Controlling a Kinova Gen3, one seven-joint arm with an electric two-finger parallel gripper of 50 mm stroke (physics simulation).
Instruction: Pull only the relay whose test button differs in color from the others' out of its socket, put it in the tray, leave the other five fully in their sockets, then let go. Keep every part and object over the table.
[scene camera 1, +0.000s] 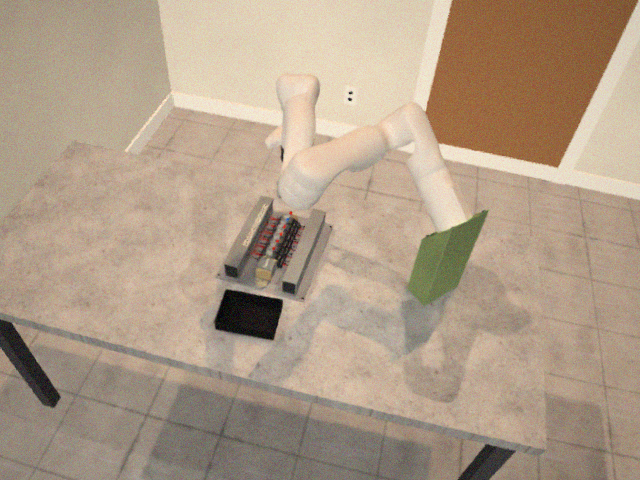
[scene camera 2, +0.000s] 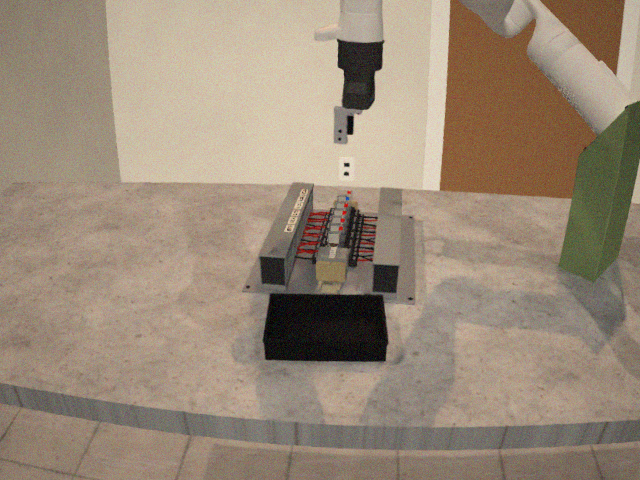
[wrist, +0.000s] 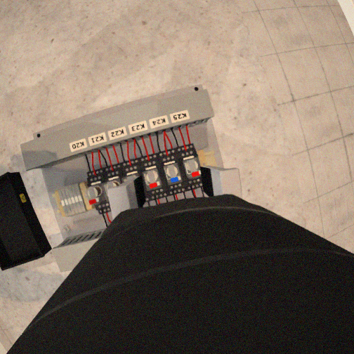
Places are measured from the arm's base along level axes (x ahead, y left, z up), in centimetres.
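Pixels of known places: gripper, fingertip midpoint: (scene camera 2: 343, 138); arm's base, origin of the base link: (scene camera 1: 454, 225) (scene camera 2: 617, 121).
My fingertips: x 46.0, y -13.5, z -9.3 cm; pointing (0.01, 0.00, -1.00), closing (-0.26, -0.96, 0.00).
For each thing: its top centre in the pictures, then the offset to it from my fingertips. "pt": a spot on its surface instead.
- relay with the blue test button, middle of its top: (scene camera 2: 343, 198) (scene camera 1: 285, 218) dx -0.1, dy -0.4, dz -11.6 cm
- black tray, surface spot: (scene camera 2: 325, 351) (scene camera 1: 244, 331) pt dx +4.2, dy +37.6, dz -16.8 cm
- labelled grey duct, middle of its top: (scene camera 2: 289, 214) (scene camera 1: 250, 229) dx +9.5, dy +5.2, dz -12.2 cm
- second grey duct, middle of its top: (scene camera 2: 389, 220) (scene camera 1: 305, 243) dx -7.6, dy +7.9, dz -12.2 cm
- tan terminal block, middle of its top: (scene camera 2: 332, 252) (scene camera 1: 266, 263) dx +2.4, dy +16.0, dz -13.8 cm
The relay with the blue test button (scene camera 1: 287, 219) (scene camera 2: 347, 198) (wrist: 172, 171) sits in its socket, second from the far end of the row, by label K24. The other relays, such as the red-buttoned end relay (wrist: 192, 167) and the red-buttoned relay on its other side (wrist: 152, 177), stand in the same row. One finger partly covers some relays in the wrist view. My gripper (scene camera 2: 344, 125) (wrist: 172, 183) is open and empty, high above the row; the arm hides its fingers in scene camera 1. The black tray (scene camera 1: 245, 332) (scene camera 2: 325, 351) (wrist: 41, 227) stands before the near end of the panel.
A labelled grey duct (scene camera 1: 248, 240) (scene camera 2: 285, 227) (wrist: 117, 122) and a second grey duct (scene camera 1: 306, 250) (scene camera 2: 386, 242) flank the relays, with wires between. A tan terminal block (scene camera 1: 266, 269) (scene camera 2: 331, 269) (wrist: 71, 199) is at the near end. A green block (scene camera 1: 442, 260) (scene camera 2: 591, 217) stands right, at the arm's base.
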